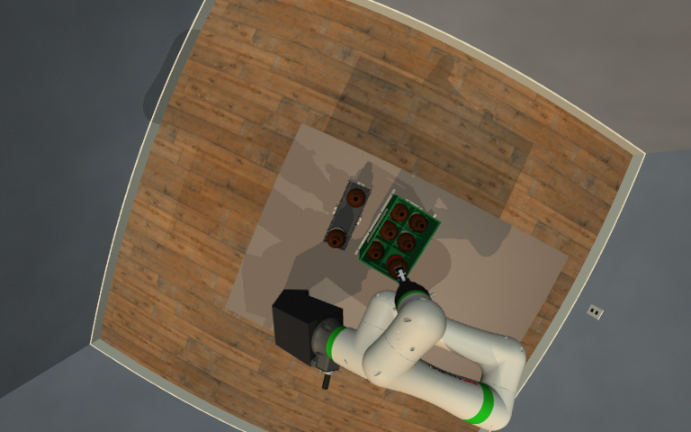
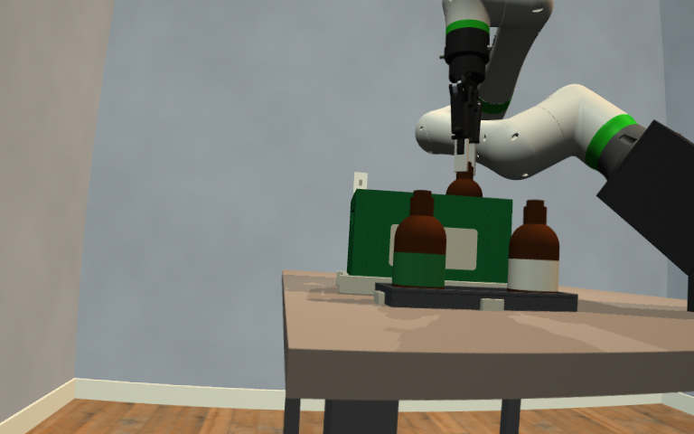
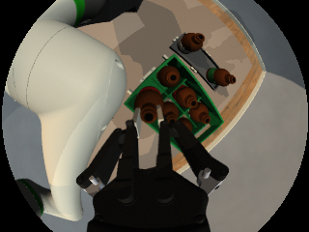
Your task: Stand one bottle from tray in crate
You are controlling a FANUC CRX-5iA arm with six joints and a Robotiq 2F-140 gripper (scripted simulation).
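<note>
The crate is 100 mm ahead of my hand, 10 mm to the left of it and 190 mm below it. Round my hand: dark tray (130 mm ahead, 220 mm to the left, 260 mm below).
</note>
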